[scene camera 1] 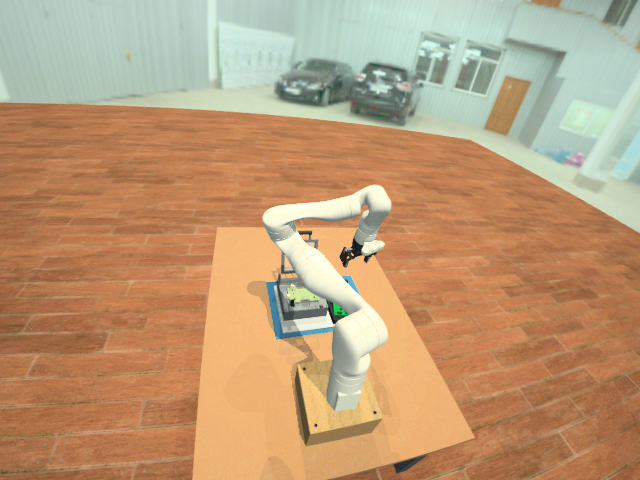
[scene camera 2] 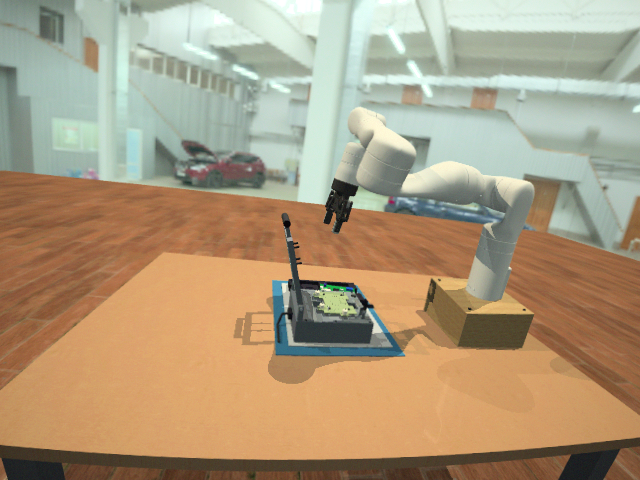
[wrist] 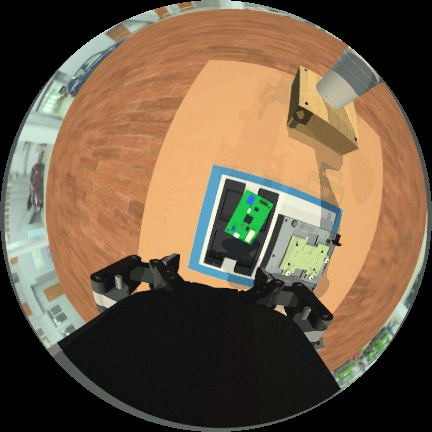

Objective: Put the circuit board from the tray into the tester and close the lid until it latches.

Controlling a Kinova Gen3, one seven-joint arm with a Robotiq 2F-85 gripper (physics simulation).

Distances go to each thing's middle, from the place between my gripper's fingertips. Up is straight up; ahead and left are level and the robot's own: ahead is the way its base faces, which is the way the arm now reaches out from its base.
Scene:
My gripper is now 20 cm to the right of the pale green bed plate [scene camera 2: 334, 302], 15 cm above it and 1 cm past it.

